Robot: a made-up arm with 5 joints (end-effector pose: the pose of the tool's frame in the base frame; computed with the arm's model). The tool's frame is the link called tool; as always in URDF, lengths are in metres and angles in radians. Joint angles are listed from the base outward.
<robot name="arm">
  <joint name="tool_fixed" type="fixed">
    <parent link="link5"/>
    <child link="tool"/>
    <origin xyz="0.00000 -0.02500 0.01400" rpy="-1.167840 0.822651 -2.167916"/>
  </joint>
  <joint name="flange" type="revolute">
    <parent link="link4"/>
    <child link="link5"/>
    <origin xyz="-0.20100 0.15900 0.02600" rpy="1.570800 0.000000 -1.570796"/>
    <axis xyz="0 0 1"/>
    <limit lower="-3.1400" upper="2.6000"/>
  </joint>
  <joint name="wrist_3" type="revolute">
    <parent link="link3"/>
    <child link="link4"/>
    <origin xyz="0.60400 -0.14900 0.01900" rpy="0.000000 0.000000 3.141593"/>
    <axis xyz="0 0 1"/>
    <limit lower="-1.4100" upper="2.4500"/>
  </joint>
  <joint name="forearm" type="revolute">
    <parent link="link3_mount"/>
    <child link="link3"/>
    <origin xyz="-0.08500 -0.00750 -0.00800"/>
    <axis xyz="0 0 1"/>
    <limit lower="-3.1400" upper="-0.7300"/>
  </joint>
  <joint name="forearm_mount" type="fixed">
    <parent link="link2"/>
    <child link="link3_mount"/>
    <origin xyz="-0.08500 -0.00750 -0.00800"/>
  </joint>
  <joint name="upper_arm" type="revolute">
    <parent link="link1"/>
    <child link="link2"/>
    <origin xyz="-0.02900 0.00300 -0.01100" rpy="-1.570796 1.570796 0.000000"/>
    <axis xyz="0 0 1"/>
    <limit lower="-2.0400" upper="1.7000"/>
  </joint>
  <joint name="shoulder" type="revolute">
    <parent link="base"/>
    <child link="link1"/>
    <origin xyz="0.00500 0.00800 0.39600"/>
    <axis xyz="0 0 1"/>
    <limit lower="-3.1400" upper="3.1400"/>
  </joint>
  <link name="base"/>
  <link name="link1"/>
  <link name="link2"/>
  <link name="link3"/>
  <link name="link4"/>
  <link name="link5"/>
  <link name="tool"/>
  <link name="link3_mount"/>
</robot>
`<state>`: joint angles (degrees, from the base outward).
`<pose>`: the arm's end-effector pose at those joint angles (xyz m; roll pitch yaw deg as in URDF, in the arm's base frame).
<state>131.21 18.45 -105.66 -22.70 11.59</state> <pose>-0.5272 0.6044 0.8789 -127.13 0.20 -9.89</pose>
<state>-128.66 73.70 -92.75 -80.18 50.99</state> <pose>-0.3985 -0.5224 0.0683 -162.94 18.14 94.61</pose>
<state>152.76 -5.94 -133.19 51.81 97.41</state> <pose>-0.4307 0.1927 1.2339 146.40 34.91 -5.27</pose>
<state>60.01 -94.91 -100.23 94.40 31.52</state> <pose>-0.1628 -0.2614 1.1130 -147.62 6.04 -76.89</pose>
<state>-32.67 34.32 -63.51 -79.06 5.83</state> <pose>0.5637 -0.3418 0.2782 -123.85 -4.45 -175.78</pose>
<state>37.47 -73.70 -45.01 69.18 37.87</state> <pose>0.4158 0.3383 0.8377 170.94 -26.28 -93.32</pose>
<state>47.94 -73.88 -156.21 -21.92 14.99</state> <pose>-0.6698 -0.7282 0.6412 24.33 26.07 2.29</pose>
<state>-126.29 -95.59 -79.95 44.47 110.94</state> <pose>0.1731 0.1678 1.2406 175.38 78.73 106.73</pose>
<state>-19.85 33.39 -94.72 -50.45 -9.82</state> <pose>0.7765 -0.2627 0.5910 -109.53 -9.62 -170.11</pose>
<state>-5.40 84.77 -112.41 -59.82 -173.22</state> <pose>0.7827 -0.0084 0.0719 45.60 16.30 135.62</pose>
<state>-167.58 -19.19 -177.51 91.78 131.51</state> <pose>0.2258 0.0069 1.2771 99.99 57.22 3.24</pose>
